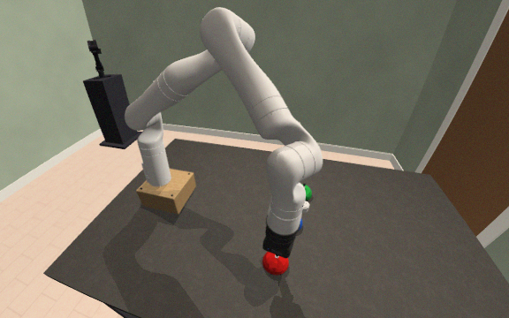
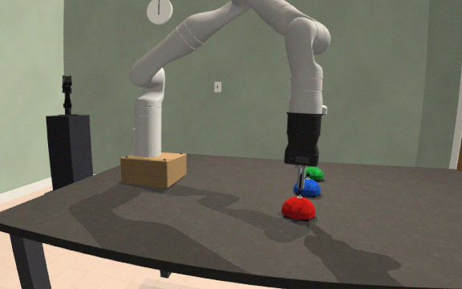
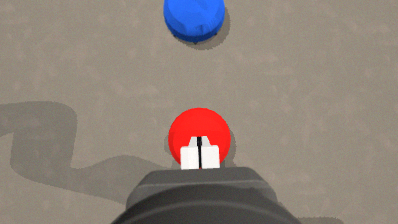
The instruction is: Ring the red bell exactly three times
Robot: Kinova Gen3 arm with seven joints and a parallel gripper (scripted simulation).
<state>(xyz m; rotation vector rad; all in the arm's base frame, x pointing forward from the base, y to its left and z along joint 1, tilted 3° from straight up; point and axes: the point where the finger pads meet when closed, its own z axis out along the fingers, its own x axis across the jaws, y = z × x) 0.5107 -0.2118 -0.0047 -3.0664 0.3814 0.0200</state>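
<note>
Now: the red bell 50 mm below my hand. Also, from my hand: green bell (90 mm ahead, 340 mm to the left, 50 mm below); blue bell (40 mm ahead, 170 mm to the left, 50 mm below).
</note>
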